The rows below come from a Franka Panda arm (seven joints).
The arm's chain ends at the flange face. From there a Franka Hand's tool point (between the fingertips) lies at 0.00 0.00 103.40 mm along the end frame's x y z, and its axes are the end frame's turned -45 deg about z.
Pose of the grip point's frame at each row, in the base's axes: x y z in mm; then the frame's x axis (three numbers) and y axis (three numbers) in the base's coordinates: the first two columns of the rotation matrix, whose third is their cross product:
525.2 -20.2 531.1 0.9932 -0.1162 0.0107 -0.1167 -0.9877 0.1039
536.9 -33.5 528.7 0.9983 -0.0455 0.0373 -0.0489 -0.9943 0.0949
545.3 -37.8 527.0 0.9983 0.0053 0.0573 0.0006 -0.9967 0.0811
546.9 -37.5 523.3 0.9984 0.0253 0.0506 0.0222 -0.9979 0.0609
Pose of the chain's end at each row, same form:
525.4 -9.4 633.9 0.6198 -0.7806 0.0810 -0.7848 -0.6162 0.0659
533.5 -23.5 631.6 0.6713 -0.7352 0.0935 -0.7405 -0.6709 0.0407
539.4 -29.4 629.9 0.7063 -0.7010 0.0979 -0.7055 -0.7085 0.0168
541.5 -31.3 626.4 0.7217 -0.6877 0.0788 -0.6903 -0.7235 0.0073

